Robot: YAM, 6 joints.
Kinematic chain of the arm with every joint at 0, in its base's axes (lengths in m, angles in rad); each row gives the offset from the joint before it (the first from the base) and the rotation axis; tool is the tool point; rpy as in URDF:
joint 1: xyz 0 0 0.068 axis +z
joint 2: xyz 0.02 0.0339 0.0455 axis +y
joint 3: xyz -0.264 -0.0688 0 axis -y
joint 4: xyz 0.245 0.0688 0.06 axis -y
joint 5: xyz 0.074 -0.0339 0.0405 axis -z
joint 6: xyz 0.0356 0 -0.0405 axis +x
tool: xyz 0 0 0 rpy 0 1.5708 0
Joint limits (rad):
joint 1: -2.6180..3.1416
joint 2: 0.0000..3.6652
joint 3: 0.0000..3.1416
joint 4: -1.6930..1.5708
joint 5: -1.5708..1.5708
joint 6: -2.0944..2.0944
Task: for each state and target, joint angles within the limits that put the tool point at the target. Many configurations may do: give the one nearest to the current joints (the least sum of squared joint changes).
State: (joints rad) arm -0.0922 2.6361 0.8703 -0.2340 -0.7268 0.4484
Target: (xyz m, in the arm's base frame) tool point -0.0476 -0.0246 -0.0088
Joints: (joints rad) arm 0.6346 3.2141 0.2766 -0.2523 -0.2385 0.4484
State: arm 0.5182 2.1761 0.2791 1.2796 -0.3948 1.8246
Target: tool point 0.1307 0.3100 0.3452
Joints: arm 1.1278 1.6031 0.9358 1.4151 -0.4288 1.8246
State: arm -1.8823 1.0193 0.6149 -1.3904 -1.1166 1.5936
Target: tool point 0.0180 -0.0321 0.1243
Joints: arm -1.9650 1.0023 0.1656 -1.4736 -0.9496 1.5936
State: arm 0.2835 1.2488 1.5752 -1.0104 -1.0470 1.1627
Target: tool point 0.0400 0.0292 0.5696
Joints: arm 0.0242 0.9248 1.9151 -0.9116 -0.9153 1.1627
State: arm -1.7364 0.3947 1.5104 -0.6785 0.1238 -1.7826
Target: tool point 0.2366 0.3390 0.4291
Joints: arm -2.1872 0.0543 2.0909 -0.4097 0.0823 -1.7826
